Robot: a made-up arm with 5 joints. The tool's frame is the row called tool.
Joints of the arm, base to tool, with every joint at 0 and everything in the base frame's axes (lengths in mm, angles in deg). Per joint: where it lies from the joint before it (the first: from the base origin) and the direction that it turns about. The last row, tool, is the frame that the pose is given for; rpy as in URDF.
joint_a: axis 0 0 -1 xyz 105 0 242.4
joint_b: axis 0 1 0 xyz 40.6 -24.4 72.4
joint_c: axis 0 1 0 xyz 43.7 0 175.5
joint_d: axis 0 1 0 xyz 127.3 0 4.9
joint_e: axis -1 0 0 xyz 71.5 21.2 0
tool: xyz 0 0 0 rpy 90 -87.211 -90
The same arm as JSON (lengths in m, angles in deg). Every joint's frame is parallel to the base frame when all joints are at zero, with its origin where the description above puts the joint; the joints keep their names.
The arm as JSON. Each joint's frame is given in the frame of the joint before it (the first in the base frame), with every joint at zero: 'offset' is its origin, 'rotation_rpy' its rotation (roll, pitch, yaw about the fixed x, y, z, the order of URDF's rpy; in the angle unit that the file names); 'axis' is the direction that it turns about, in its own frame. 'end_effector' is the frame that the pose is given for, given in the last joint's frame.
{
  "length_unit": "m",
  "angle_unit": "deg",
  "chain": [
    {
      "id": "joint_a",
      "offset": [
        0.105,
        0.0,
        0.2424
      ],
      "rotation_rpy": [
        0.0,
        0.0,
        0.0
      ],
      "axis": [
        0.0,
        0.0,
        -1.0
      ]
    },
    {
      "id": "joint_b",
      "offset": [
        0.0406,
        -0.0244,
        0.0724
      ],
      "rotation_rpy": [
        0.0,
        0.0,
        0.0
      ],
      "axis": [
        0.0,
        1.0,
        0.0
      ]
    },
    {
      "id": "joint_c",
      "offset": [
        0.0437,
        0.0,
        0.1755
      ],
      "rotation_rpy": [
        0.0,
        0.0,
        0.0
      ],
      "axis": [
        0.0,
        1.0,
        0.0
      ]
    },
    {
      "id": "joint_d",
      "offset": [
        0.1273,
        0.0,
        0.0049
      ],
      "rotation_rpy": [
        0.0,
        0.0,
        0.0
      ],
      "axis": [
        0.0,
        1.0,
        0.0
      ]
    },
    {
      "id": "joint_e",
      "offset": [
        0.0715,
        0.0212,
        0.0
      ],
      "rotation_rpy": [
        0.0,
        0.0,
        0.0
      ],
      "axis": [
        -1.0,
        0.0,
        0.0
      ]
    }
  ],
  "end_effector": {
    "offset": [
      0.0,
      0.0,
      0.0
    ],
    "rotation_rpy": [
      90.0,
      -87.21,
      -90.0
    ]
  }
}

